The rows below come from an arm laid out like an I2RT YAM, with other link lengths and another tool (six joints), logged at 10 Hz.
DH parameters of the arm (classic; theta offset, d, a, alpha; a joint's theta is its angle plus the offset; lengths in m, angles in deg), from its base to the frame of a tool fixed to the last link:
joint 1: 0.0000 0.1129 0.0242 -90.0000
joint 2: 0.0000 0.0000 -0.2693 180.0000
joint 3: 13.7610 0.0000 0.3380 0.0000
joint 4: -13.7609 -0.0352 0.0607 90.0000
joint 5: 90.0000 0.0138 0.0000 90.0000
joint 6: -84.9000 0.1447 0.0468 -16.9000
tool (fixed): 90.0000 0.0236 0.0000 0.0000
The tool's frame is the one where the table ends.
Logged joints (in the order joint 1, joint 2, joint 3, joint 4, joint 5, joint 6), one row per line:
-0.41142, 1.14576, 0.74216, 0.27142, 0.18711, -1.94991
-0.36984, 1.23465, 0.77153, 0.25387, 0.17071, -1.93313
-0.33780, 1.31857, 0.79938, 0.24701, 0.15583, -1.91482
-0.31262, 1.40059, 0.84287, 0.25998, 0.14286, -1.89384
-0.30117, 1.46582, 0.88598, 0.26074, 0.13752, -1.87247
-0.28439, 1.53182, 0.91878, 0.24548, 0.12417, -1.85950
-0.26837, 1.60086, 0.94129, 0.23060, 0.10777, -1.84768
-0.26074, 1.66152, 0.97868, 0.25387, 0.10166, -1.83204
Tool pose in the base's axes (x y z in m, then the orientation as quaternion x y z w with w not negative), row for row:
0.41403, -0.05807, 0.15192, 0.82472, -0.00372, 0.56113, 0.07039
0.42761, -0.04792, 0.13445, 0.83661, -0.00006, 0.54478, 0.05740
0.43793, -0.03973, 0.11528, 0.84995, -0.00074, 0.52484, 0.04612
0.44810, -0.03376, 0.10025, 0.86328, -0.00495, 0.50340, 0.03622
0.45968, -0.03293, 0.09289, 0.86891, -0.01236, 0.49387, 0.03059
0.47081, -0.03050, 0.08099, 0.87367, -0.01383, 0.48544, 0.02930
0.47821, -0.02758, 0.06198, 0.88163, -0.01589, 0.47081, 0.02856
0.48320, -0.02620, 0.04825, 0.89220, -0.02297, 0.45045, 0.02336
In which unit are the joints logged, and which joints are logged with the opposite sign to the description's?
The joints are logged in radians. Opposite sign: joint 4, joint 5.
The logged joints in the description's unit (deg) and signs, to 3 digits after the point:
-23.573, 65.647, 42.523, -15.551, -10.721, -111.722
-21.190, 70.740, 44.205, -14.546, -9.781, -110.760
-19.355, 75.548, 45.801, -14.153, -8.928, -109.711
-17.912, 80.248, 48.293, -14.896, -8.185, -108.509
-17.256, 83.985, 50.763, -14.939, -7.879, -107.285
-16.294, 87.767, 52.642, -14.065, -7.114, -106.542
-15.376, 91.723, 53.932, -13.212, -6.175, -105.864
-14.939, 95.198, 56.074, -14.546, -5.825, -104.968

